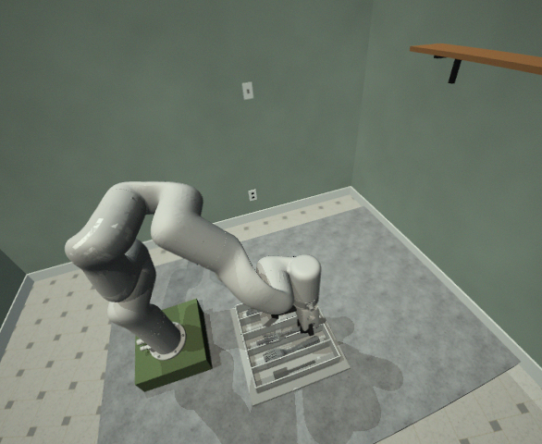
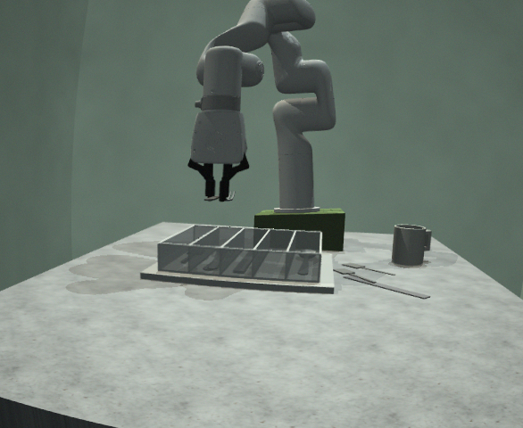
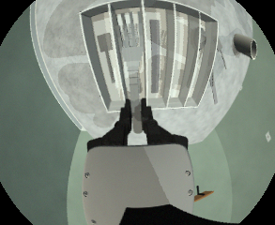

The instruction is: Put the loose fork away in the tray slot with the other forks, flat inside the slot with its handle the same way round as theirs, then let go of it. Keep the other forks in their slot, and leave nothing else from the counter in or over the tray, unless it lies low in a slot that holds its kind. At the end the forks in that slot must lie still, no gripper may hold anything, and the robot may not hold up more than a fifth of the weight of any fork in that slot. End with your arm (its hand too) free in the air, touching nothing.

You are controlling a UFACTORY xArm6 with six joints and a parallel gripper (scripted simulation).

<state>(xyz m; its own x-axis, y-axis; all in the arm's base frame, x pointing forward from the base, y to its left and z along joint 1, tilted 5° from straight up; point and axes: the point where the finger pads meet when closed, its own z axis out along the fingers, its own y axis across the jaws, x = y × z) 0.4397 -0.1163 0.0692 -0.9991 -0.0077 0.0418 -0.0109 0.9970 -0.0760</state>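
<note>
Now: the cutlery tray 11 cm below my hand, 5 cm to the left of it and 5 cm behind it.
</note>
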